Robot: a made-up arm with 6 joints. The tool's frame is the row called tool.
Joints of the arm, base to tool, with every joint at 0 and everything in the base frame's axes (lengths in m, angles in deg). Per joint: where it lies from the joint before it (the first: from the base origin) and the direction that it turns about. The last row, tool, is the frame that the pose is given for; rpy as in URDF.
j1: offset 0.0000 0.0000 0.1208 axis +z
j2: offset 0.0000 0.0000 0.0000 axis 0.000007 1 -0.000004
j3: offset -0.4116 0.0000 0.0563 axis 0.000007 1 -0.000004
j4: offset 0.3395 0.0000 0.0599 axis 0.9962 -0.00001 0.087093
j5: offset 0.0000 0.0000 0.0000 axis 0.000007 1 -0.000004
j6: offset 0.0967 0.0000 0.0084 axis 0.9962 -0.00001 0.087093
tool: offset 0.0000 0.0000 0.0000 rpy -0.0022 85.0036 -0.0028
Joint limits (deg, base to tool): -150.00..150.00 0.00..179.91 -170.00..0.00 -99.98..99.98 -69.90..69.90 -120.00..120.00
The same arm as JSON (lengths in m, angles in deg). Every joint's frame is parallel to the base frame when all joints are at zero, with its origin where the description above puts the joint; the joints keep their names.
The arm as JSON. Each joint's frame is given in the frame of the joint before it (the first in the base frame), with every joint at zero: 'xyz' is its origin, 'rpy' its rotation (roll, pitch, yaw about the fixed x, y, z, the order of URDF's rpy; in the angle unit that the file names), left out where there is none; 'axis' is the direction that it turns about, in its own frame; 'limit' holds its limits. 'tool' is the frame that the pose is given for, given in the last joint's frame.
{
  "units": {
    "length": "m",
    "angle": "deg"
  },
  "joints": [
    {
      "name": "j1",
      "type": "revolute",
      "origin": {
        "xyz": [
          0.0,
          0.0,
          0.1208
        ]
      },
      "axis": "+z",
      "limit": {
        "lower": -150.0,
        "upper": 150.0
      }
    },
    {
      "name": "j2",
      "type": "revolute",
      "origin": {
        "xyz": [
          0.0,
          0.0,
          0.0
        ]
      },
      "axis": "+y",
      "limit": {
        "lower": 0.0,
        "upper": 179.91
      }
    },
    {
      "name": "j3",
      "type": "revolute",
      "origin": {
        "xyz": [
          -0.4116,
          0.0,
          0.0563
        ]
      },
      "axis": "+y",
      "limit": {
        "lower": -170.0,
        "upper": 0.0
      }
    },
    {
      "name": "j4",
      "type": "revolute",
      "origin": {
        "xyz": [
          0.3395,
          0.0,
          0.0599
        ]
      },
      "axis": [
        0.9962,
        0.0,
        0.0871
      ],
      "limit": {
        "lower": -99.98,
        "upper": 99.98
      }
    },
    {
      "name": "j5",
      "type": "revolute",
      "origin": {
        "xyz": [
          0.0,
          0.0,
          0.0
        ]
      },
      "axis": "+y",
      "limit": {
        "lower": -69.9,
        "upper": 69.9
      }
    },
    {
      "name": "j6",
      "type": "revolute",
      "origin": {
        "xyz": [
          0.0967,
          0.0,
          0.0084
        ]
      },
      "axis": [
        0.9962,
        0.0,
        0.0871
      ],
      "limit": {
        "lower": -120.0,
        "upper": 120.0
      }
    }
  ],
  "tool": {
    "origin": {
      "xyz": [
        0.0,
        0.0,
        0.0
      ],
      "rpy": [
        0.0,
        85.0,
        0.0
      ]
    }
  }
}

